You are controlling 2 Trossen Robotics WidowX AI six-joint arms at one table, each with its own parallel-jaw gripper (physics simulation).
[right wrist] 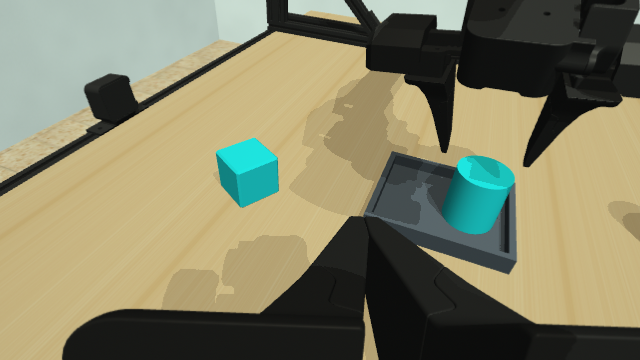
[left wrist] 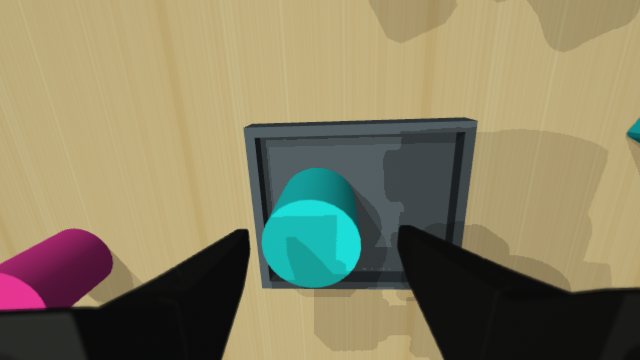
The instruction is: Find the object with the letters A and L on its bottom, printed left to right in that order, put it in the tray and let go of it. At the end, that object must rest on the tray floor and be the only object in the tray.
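Places are measured from the left arm's base along level axes (x ahead, y left, z up), in metres.
Pixels of known places: left gripper, fingertip midpoint: (right wrist: 483, 157) (left wrist: 324, 237); right gripper, fingertip midpoint: (right wrist: 362, 230).
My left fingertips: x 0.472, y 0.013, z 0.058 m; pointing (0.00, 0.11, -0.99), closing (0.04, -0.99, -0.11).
Observation:
For each thing: its top centre in the pictures, then the offset to it from my left fingertips. "pt": a spot on its surface instead.
- cyan cylinder at its top centre: (left wrist: 310, 246) (right wrist: 485, 171) dz -0.025, dx -0.019, dy +0.007 m
- dark grey tray at its top centre: (left wrist: 357, 214) (right wrist: 444, 197) dz -0.068, dx -0.020, dy -0.018 m
- cyan cube at its top centre: (right wrist: 246, 153) dz -0.041, dx +0.045, dy -0.203 m
- magenta cylinder at its top centre: (left wrist: 7, 306) dz -0.032, dx -0.077, dy +0.188 m
- object at a spot on its surface: (left wrist: 635, 131) pt dz -0.080, dx +0.037, dy -0.175 m
A cyan cylinder (left wrist: 312, 240) (right wrist: 477, 197) stands upright on the floor of the dark grey tray (left wrist: 360, 128) (right wrist: 462, 254), near one short end. Its bottom is hidden, and no letters show on its top or side. My left gripper (left wrist: 324, 237) (right wrist: 483, 157) is open and empty above the tray, its fingertips higher than the cylinder's top and apart from it. My right gripper (right wrist: 362, 230) is shut with nothing between its fingertips; in the right wrist view it appears in front of the tray's near left corner.
A cyan cube (right wrist: 250, 172) stands on the wooden table to the left of the tray in the right wrist view. A magenta cylinder (left wrist: 65, 265) shows at the lower left of the left wrist view. A cyan corner of an object (left wrist: 635, 131) shows at the right edge there.

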